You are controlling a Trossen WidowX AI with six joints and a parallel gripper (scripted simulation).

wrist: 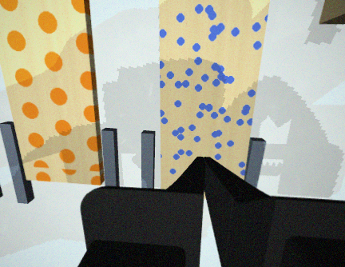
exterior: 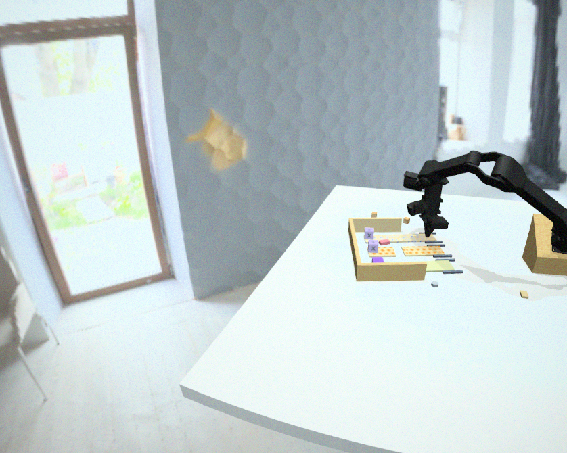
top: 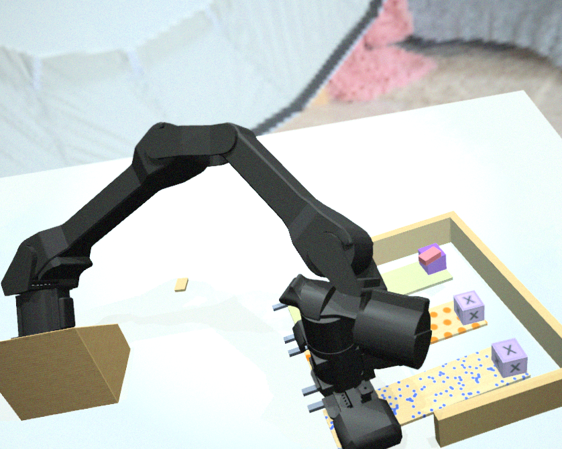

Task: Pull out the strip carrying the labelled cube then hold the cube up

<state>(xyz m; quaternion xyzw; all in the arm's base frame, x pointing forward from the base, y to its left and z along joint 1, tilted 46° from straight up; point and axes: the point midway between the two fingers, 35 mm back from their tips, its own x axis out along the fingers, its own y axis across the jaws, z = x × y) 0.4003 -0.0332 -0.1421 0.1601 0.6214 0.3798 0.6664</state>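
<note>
Right now the blue-dotted strip is 9 cm ahead of my gripper tip and 3 cm to the left of it. Also, from my gripper tip: pink block 14 cm ahead, 21 cm to the left, 6 cm above; orange-dotted strip 1 cm ahead, 11 cm to the left.
</note>
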